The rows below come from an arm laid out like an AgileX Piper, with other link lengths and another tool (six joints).
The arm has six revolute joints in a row. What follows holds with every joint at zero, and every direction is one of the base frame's.
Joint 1 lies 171 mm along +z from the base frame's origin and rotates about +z.
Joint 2 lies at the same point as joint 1 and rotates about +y.
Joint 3 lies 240 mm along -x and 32.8 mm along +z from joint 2 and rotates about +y.
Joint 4 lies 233 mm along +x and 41.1 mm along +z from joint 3 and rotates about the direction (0.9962, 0, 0.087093).
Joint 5 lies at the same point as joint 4 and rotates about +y.
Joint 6 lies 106.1 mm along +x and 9.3 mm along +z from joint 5 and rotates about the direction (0.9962, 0, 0.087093).
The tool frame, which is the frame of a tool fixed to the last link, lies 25 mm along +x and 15 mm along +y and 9.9 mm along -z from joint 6; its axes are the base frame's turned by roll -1.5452, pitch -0.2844 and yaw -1.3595 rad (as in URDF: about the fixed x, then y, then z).
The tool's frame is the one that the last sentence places.
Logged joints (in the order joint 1, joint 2, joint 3, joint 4, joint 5, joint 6), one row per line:
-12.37, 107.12, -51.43, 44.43, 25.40, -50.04
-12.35, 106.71, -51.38, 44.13, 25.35, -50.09
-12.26, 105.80, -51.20, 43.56, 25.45, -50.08
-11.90, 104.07, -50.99, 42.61, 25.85, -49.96
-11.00, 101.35, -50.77, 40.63, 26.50, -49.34
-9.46, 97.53, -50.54, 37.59, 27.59, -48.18
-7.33, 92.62, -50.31, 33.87, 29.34, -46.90
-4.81, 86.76, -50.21, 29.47, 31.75, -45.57
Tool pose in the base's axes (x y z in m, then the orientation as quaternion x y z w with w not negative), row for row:
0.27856, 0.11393, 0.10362, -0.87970, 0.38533, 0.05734, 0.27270
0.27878, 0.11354, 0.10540, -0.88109, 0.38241, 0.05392, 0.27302
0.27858, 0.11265, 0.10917, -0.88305, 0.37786, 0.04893, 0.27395
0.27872, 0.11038, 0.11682, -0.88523, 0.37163, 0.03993, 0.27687
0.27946, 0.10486, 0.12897, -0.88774, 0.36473, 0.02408, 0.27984
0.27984, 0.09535, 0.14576, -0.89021, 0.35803, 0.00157, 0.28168
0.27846, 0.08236, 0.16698, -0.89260, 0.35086, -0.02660, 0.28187
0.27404, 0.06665, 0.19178, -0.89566, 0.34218, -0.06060, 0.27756
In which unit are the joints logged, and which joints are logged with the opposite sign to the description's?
The joints are logged in degrees. Opposite sign: joint 1.
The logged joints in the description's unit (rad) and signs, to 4 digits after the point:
0.2159, 1.8696, -0.8976, 0.7754, 0.4433, -0.8734
0.2155, 1.8624, -0.8968, 0.7702, 0.4424, -0.8742
0.2140, 1.8466, -0.8936, 0.7603, 0.4442, -0.8741
0.2077, 1.8164, -0.8899, 0.7437, 0.4512, -0.8720
0.1920, 1.7689, -0.8861, 0.7091, 0.4625, -0.8611
0.1651, 1.7022, -0.8821, 0.6561, 0.4815, -0.8409
0.1279, 1.6165, -0.8781, 0.5911, 0.5121, -0.8186
0.0840, 1.5142, -0.8763, 0.5143, 0.5541, -0.7953

